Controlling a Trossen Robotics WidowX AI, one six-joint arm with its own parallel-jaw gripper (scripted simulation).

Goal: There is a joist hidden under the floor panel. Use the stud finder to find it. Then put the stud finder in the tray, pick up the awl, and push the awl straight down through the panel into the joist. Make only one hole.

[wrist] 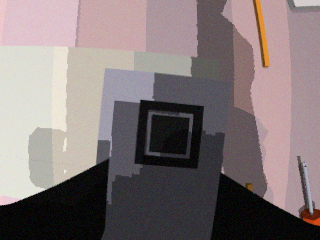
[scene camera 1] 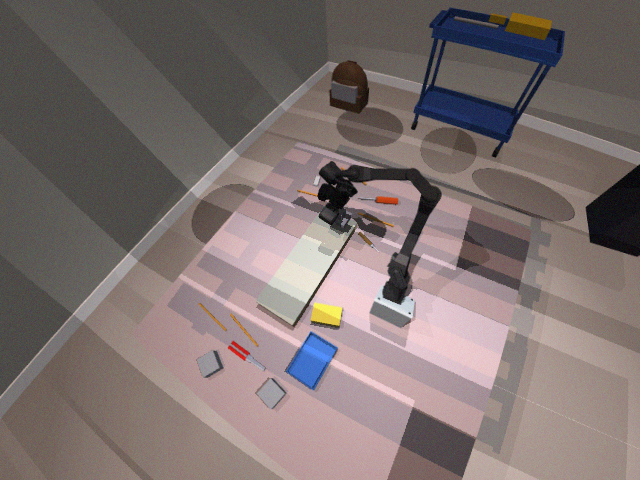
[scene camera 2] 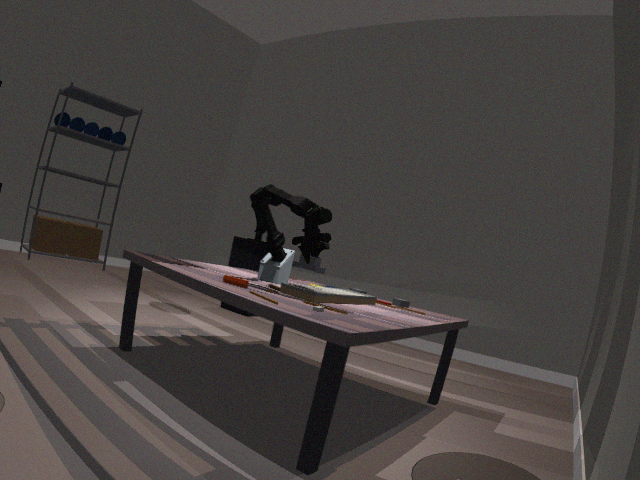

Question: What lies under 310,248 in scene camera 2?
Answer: My gripper.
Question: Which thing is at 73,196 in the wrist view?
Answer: My gripper.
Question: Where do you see a blue tray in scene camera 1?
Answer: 315,354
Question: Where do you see a stud finder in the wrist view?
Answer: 164,135
